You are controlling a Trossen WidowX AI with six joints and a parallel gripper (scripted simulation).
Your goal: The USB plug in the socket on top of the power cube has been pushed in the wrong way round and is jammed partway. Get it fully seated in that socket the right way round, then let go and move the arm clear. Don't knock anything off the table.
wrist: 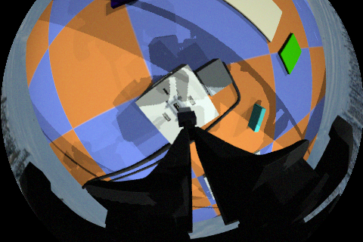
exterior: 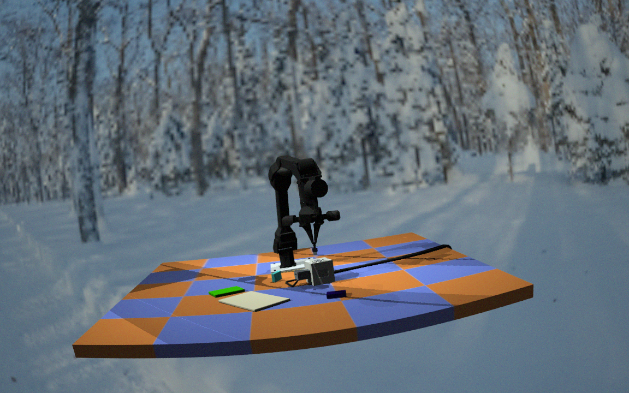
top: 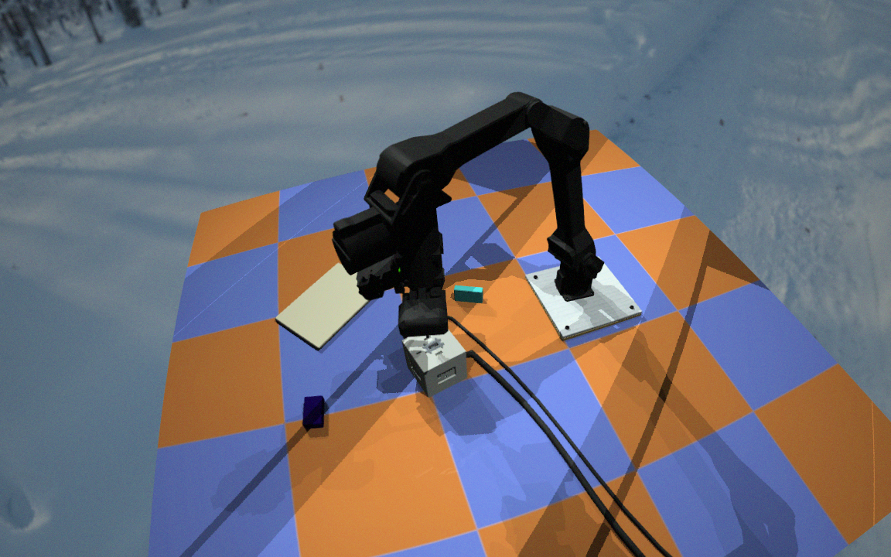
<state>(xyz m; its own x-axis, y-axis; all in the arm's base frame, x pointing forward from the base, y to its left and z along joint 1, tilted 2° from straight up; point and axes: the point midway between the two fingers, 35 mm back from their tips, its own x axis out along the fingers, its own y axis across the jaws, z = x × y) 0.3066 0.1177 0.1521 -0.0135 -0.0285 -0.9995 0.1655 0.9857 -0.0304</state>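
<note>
Now: gripper tip 20 mm above the dark USB plug. The rest, counted from my gripper tip: dark blue block: 220 mm ahead, 50 mm to the left, 130 mm below; teal block: 100 mm behind, 150 mm to the right, 120 mm below; beige flat pad: 180 mm ahead, 210 mm to the right, 130 mm below.
</note>
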